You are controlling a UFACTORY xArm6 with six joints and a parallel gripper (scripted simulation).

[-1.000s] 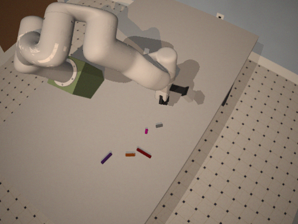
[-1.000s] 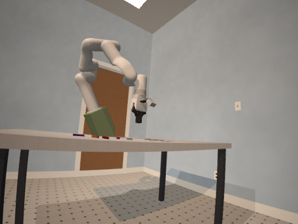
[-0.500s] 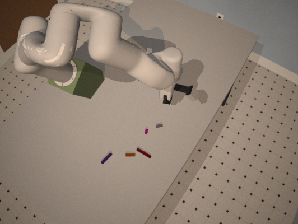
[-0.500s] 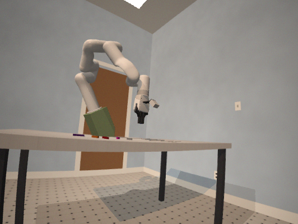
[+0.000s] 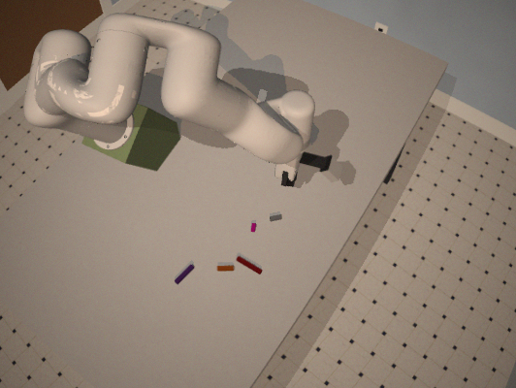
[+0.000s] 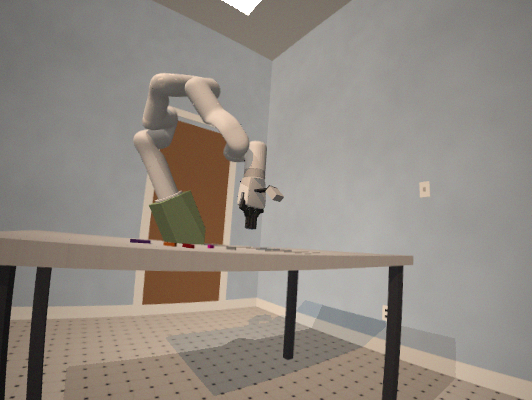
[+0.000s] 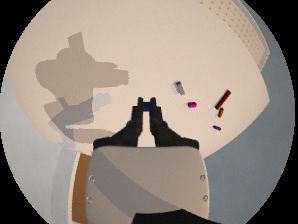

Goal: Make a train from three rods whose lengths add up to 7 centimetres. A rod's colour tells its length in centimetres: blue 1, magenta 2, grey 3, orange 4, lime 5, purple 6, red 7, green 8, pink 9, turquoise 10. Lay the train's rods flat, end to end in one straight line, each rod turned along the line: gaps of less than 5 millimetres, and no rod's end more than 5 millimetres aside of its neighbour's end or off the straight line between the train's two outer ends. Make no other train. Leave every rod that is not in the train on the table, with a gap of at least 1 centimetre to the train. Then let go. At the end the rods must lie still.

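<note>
Now: hand 20 mm short of the grey rod, 70 mm to the left of it and 90 mm above it. The rest, counted from my hand: blue rod: 20 mm below; red rod: 40 mm ahead, 220 mm to the right, 90 mm below; magenta rod: 10 mm behind, 130 mm to the right, 90 mm below.
</note>
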